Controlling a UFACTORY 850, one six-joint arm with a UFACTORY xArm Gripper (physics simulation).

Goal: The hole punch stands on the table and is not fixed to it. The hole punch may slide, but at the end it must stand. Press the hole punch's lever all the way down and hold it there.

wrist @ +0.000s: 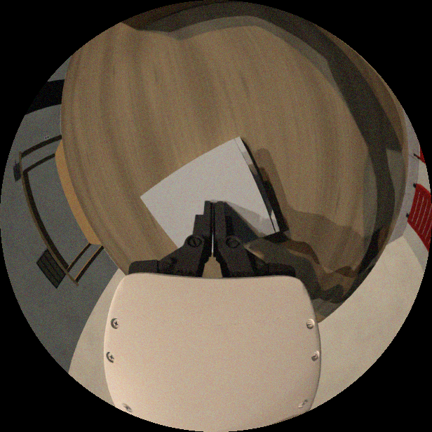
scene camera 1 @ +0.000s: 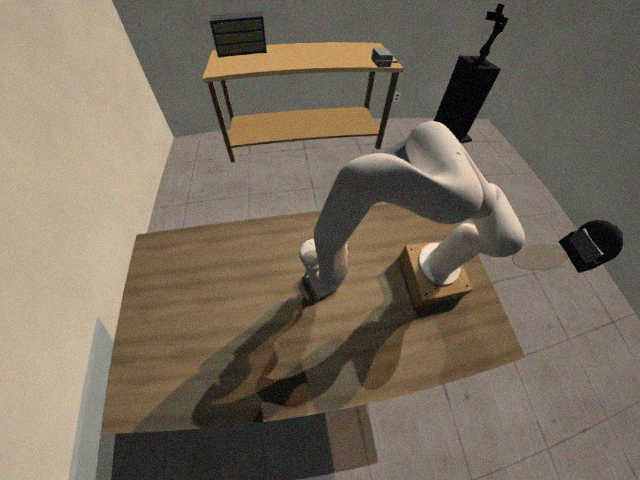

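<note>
The hole punch (wrist: 200,175) stands on the wooden table (scene camera 1: 170,289) (wrist: 150,100). In the wrist view the broad light grey top of its lever shows, with a dark edge along its right side. In scene camera 1 the arm hides most of the hole punch (scene camera 1: 307,290); a dark part shows beside the arm's end. My gripper (wrist: 212,213) is shut and empty. Its fingertips are over the lever's light top and look to be at or very near its surface, towards the lower part in the wrist view. How far down the lever is cannot be told.
The arm's base stands on a wooden block (scene camera 1: 413,273) at the right of the table. A pale wall (scene camera 1: 56,206) rises beyond the table's left edge. A workbench (scene camera 1: 305,59) and a black pedestal (scene camera 1: 465,93) stand at the back, away from the table.
</note>
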